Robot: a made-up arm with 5 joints.
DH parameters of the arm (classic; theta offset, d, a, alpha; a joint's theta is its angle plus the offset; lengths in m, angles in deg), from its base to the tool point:
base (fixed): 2.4 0 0.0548 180
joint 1: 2.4 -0.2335 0.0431 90
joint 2: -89.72 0 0.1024 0
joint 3: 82.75 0 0.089 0
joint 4: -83.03 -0.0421 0.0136 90
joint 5: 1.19 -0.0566 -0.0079 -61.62
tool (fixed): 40.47 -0.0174 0 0
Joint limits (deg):
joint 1: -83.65..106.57
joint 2: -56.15..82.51
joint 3: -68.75..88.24
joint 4: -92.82..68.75
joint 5: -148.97..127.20
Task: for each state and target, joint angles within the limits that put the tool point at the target. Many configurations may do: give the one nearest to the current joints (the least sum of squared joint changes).
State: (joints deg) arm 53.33 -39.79 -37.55 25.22 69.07
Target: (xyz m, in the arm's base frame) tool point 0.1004 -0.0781 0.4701
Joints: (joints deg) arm 24.97 -22.53 -37.71 23.81 74.17
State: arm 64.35 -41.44 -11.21 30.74 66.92
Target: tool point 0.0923 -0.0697 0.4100
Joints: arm 21.25 -55.01 1.67 40.72 74.73
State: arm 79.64 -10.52 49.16 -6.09 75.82
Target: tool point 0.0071 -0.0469 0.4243
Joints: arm 84.35 -51.89 18.05 -21.66 79.96
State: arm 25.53 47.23 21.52 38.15 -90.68
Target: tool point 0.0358 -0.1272 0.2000
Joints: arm 82.11 25.66 28.14 54.67 -82.69
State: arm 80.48 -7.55 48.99 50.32 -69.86
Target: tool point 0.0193 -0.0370 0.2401
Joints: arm 54.10 40.90 79.63 68.75 -29.79
